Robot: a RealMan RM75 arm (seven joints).
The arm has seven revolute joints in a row. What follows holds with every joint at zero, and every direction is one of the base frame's. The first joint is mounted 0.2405 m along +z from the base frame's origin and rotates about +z. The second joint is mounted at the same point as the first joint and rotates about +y. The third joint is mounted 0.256 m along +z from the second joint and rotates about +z. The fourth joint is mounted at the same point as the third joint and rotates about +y. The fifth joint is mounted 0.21 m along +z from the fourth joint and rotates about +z. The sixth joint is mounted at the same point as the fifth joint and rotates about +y. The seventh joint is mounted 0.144 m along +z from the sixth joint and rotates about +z. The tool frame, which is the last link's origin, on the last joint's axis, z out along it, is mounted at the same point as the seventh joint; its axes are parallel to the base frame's.
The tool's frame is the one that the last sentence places.
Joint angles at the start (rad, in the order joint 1, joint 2, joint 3, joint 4, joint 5, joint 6, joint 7): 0.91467 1.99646 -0.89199 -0.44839 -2.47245 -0.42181 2.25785
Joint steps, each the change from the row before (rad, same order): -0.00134 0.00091 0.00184 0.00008 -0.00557 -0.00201 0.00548; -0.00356 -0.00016 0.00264 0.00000 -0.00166 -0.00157 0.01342; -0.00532 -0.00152 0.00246 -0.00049 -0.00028 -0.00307 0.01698; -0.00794 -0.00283 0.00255 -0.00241 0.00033 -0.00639 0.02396; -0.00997 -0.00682 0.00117 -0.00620 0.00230 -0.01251 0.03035; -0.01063 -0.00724 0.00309 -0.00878 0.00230 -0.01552 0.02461; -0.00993 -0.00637 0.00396 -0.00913 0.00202 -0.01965 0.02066; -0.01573 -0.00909 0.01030 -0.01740 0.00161 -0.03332 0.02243
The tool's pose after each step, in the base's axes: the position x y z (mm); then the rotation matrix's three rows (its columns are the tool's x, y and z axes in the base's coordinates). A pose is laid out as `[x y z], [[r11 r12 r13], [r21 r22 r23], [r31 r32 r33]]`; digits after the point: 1 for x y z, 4 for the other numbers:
[251.2 497.5 33.8], [[0.7005 -0.6417 0.3122], [-0.5613 -0.2254 0.7963], [-0.4406 -0.7331 -0.5181]]
[253.2 496.5 34.0], [[0.6889 -0.6526 0.3155], [-0.5677 -0.2151 0.7947], [-0.4507 -0.7266 -0.5186]]
[256.0 495.3 34.8], [[0.6735 -0.6665 0.3198], [-0.5756 -0.2013 0.7926], [-0.4639 -0.7178 -0.5192]]
[259.9 493.6 36.4], [[0.6516 -0.6853 0.3252], [-0.5858 -0.1823 0.7897], [-0.4819 -0.7051 -0.5203]]
[264.2 492.1 40.1], [[0.6250 -0.7072 0.3306], [-0.5964 -0.1594 0.7867], [-0.5036 -0.6889 -0.5214]]
[268.5 490.5 44.5], [[0.6011 -0.7256 0.3351], [-0.6051 -0.1393 0.7839], [-0.5221 -0.6739 -0.5228]]
[272.2 488.7 48.2], [[0.5785 -0.7423 0.3382], [-0.6146 -0.1240 0.7791], [-0.5363 -0.6585 -0.5279]]
[277.5 485.8 54.2], [[0.5489 -0.7630 0.3415], [-0.6266 -0.1052 0.7722], [-0.5532 -0.6378 -0.5359]]

